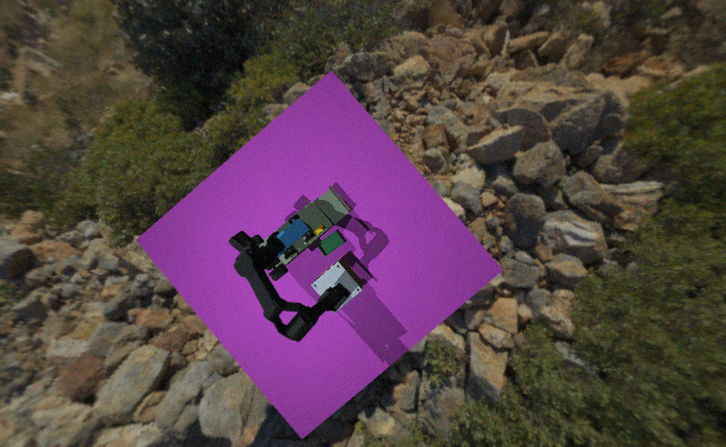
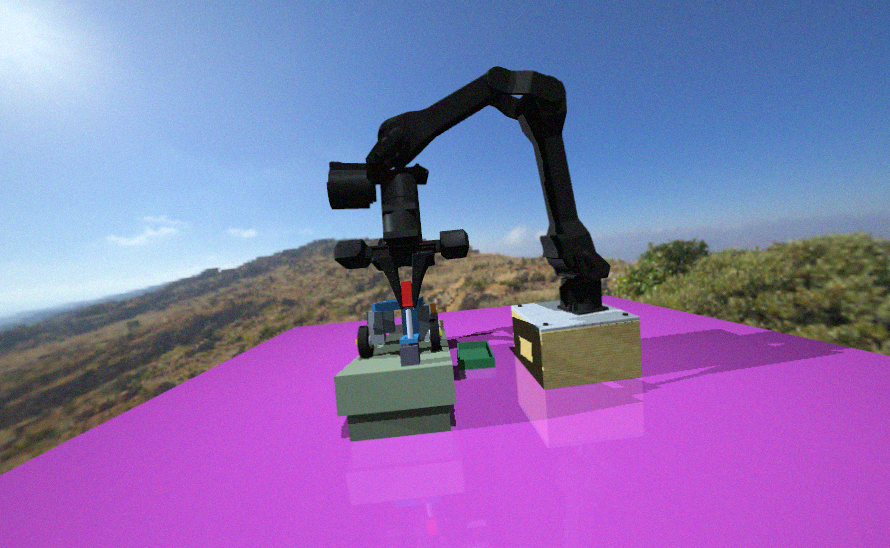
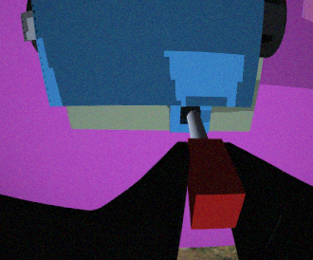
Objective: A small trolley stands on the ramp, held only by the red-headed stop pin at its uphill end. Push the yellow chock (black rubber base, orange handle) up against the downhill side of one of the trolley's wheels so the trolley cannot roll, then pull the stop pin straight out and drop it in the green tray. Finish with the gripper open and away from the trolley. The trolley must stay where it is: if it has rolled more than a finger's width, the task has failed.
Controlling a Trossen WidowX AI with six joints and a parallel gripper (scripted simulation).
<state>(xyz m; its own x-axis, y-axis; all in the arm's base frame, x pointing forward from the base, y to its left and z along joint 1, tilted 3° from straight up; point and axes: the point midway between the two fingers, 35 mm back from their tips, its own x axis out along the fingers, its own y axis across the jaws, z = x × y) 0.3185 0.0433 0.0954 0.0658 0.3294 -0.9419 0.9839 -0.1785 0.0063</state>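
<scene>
Right now the green tray is 180 mm to the right of my gripper tip, 170 mm below it and 140 mm behind it. Also, from my gripper tip: grey-green ramp: 120 mm to the right, 110 mm below; then red-headed stop pin: right at my gripper tip; then trolley: 110 mm to the right, 50 mm below.
</scene>
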